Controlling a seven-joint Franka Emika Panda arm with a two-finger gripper.
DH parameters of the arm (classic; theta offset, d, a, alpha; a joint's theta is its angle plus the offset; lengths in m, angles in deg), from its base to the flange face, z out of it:
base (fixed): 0 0 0 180
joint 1: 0 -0.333 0 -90
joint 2: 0 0 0 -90
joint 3: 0 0.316 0.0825 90
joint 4: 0 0 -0.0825 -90
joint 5: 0 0.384 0 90
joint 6: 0 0 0.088 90
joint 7: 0 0.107 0 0
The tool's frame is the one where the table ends.
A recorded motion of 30 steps. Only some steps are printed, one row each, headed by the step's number.
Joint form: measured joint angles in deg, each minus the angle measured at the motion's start. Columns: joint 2, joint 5, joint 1, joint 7, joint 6, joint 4, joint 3.
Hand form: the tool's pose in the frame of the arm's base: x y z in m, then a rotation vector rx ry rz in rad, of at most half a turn. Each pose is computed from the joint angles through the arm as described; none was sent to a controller.
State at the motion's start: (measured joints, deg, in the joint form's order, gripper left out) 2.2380 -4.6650 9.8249 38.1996 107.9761 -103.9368 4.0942
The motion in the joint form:
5: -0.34 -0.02 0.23 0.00 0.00 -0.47 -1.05
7: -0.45 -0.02 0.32 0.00 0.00 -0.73 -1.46
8: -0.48 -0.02 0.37 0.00 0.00 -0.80 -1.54
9: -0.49 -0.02 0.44 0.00 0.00 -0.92 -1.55
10: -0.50 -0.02 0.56 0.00 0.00 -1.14 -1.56
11: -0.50 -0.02 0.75 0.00 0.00 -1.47 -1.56
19: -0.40 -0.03 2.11 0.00 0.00 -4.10 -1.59
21: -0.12 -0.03 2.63 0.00 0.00 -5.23 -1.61
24: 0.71 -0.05 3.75 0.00 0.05 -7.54 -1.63
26: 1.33 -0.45 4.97 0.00 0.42 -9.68 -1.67
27: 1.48 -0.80 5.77 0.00 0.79 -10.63 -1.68
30: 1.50 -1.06 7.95 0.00 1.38 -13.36 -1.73
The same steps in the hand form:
5: 0.5577 -0.0744 0.5510 2.8602 -1.1548 0.1752
7: 0.5570 -0.0793 0.5477 2.8541 -1.1665 0.1651
8: 0.5568 -0.0806 0.5468 2.8525 -1.1695 0.1623
9: 0.5565 -0.0813 0.5457 2.8513 -1.1712 0.1588
10: 0.5559 -0.0825 0.5437 2.8494 -1.1739 0.1527
11: 0.5550 -0.0843 0.5409 2.8464 -1.1779 0.1439
19: 0.5470 -0.0968 0.5196 2.8243 -1.2061 0.0765
21: 0.5425 -0.1013 0.5128 2.8159 -1.2173 0.0538
24: 0.5323 -0.1104 0.5015 2.7985 -1.2411 0.0156
26: 0.5229 -0.1210 0.4901 2.7769 -1.2623 -0.0134
27: 0.5187 -0.1282 0.4843 2.7634 -1.2750 -0.0237
30: 0.5060 -0.1466 0.4630 2.7309 -1.3179 -0.0805

